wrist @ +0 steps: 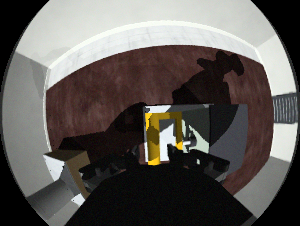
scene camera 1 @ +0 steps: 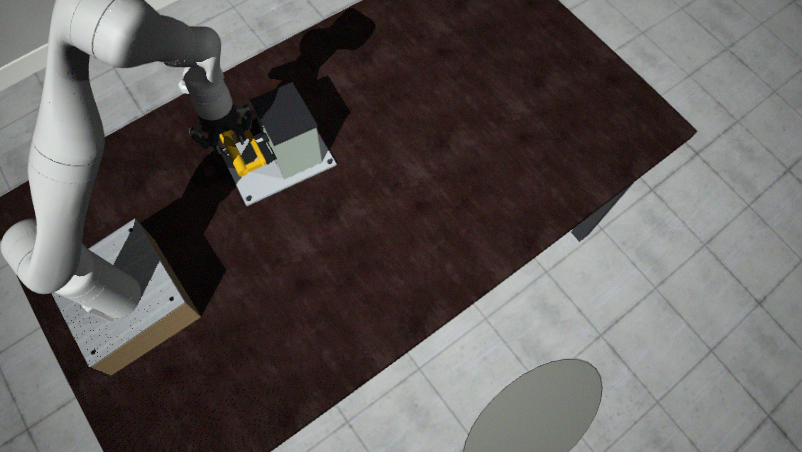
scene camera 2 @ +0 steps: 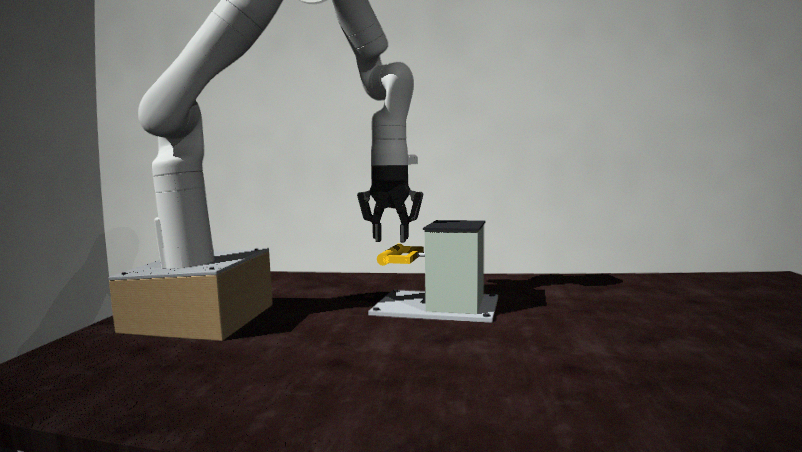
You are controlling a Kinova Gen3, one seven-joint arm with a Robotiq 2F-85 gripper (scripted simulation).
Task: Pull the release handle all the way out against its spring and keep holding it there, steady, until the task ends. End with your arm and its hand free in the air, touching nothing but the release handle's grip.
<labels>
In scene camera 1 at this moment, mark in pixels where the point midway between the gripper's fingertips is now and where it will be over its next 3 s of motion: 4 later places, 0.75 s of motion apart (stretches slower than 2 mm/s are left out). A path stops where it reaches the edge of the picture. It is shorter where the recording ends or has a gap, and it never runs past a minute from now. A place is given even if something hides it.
My gripper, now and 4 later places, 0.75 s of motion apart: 230,146; 231,146; 233,152; 235,155; 234,156
</labels>
